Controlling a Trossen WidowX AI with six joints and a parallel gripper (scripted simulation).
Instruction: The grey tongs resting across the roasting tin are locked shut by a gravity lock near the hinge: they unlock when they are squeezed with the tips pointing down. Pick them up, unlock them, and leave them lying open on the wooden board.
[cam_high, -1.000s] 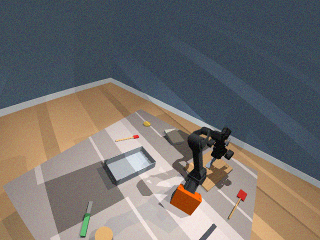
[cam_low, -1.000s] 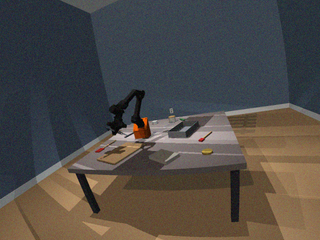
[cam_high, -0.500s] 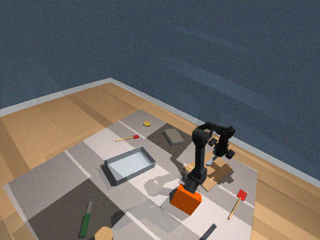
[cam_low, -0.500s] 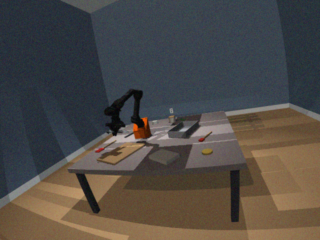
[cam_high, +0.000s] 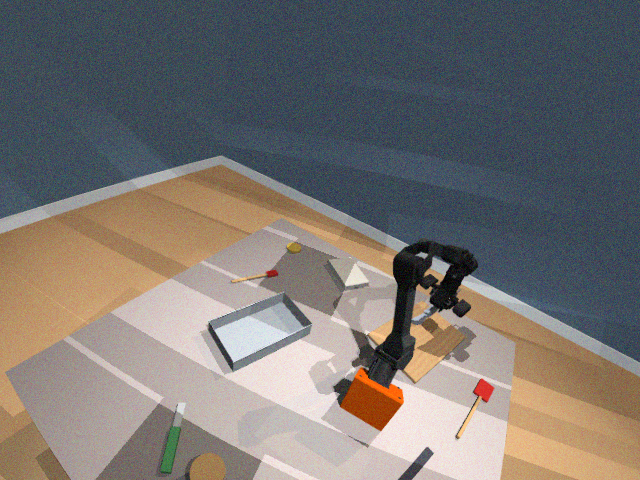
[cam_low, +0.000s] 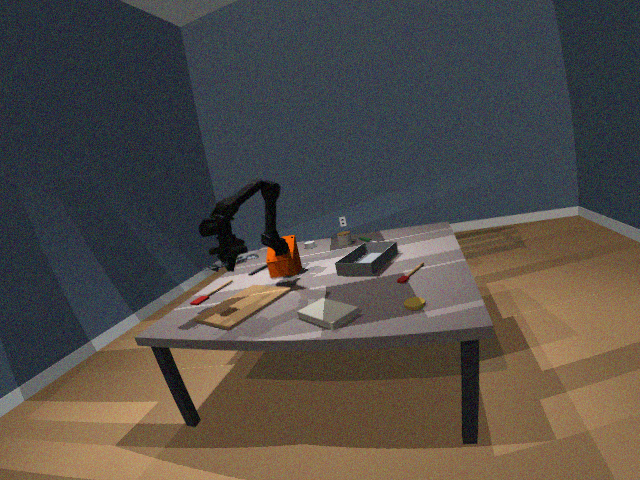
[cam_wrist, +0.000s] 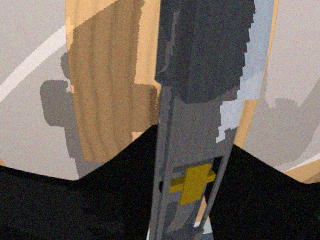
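My gripper tip is now 15 cm above the wooden board, 1 cm to the right of it and 1 cm short of it. Also, from my gripper tip: green-handled tool (74 cm to the left, 52 cm ahead, 15 cm below); then roasting tin (52 cm ahead, 33 cm to the left, 13 cm below); then yellow lock piece (4 cm above, 1 cm to the left).
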